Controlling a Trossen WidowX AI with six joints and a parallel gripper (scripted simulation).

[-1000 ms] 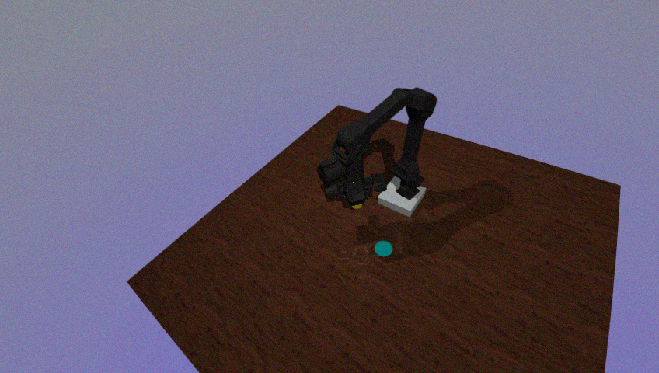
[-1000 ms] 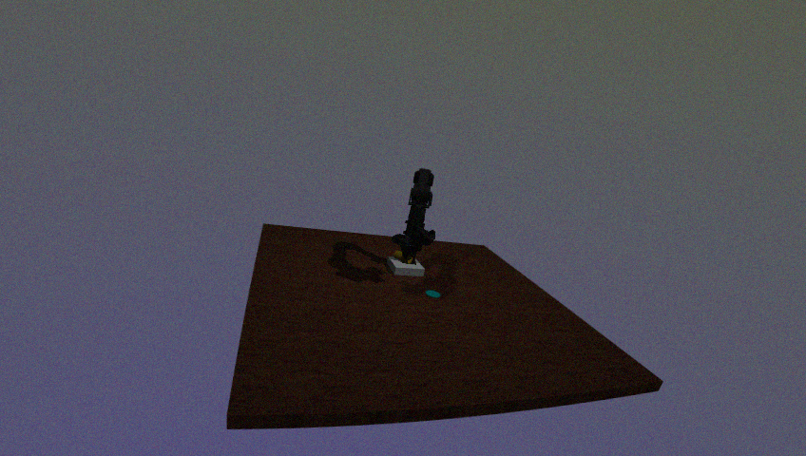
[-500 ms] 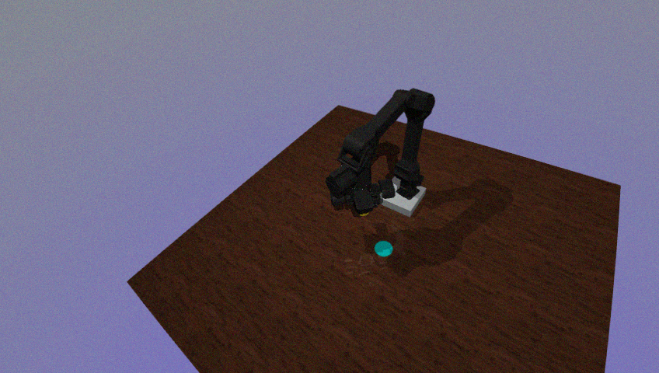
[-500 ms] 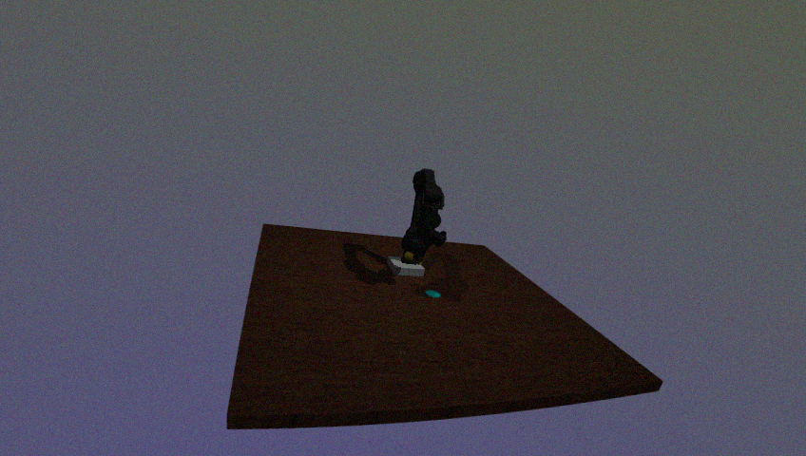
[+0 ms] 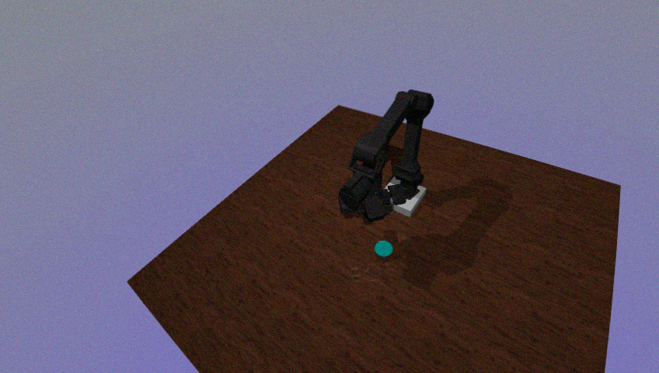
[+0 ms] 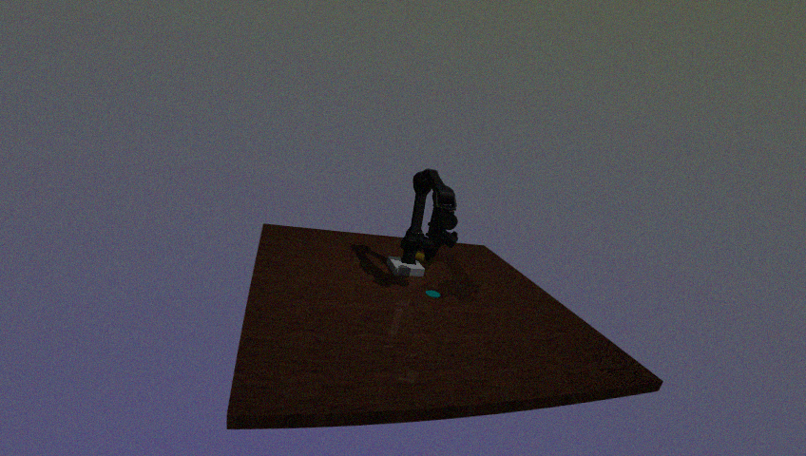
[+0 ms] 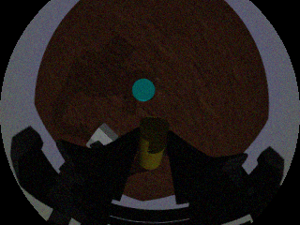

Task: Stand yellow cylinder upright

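Now: the cyan circle 50 mm to the left of my gripper tip and 140 mm below it. Round my gripper tip: yellow tall cylinder: 10 mm behind, 20 mm to the right.
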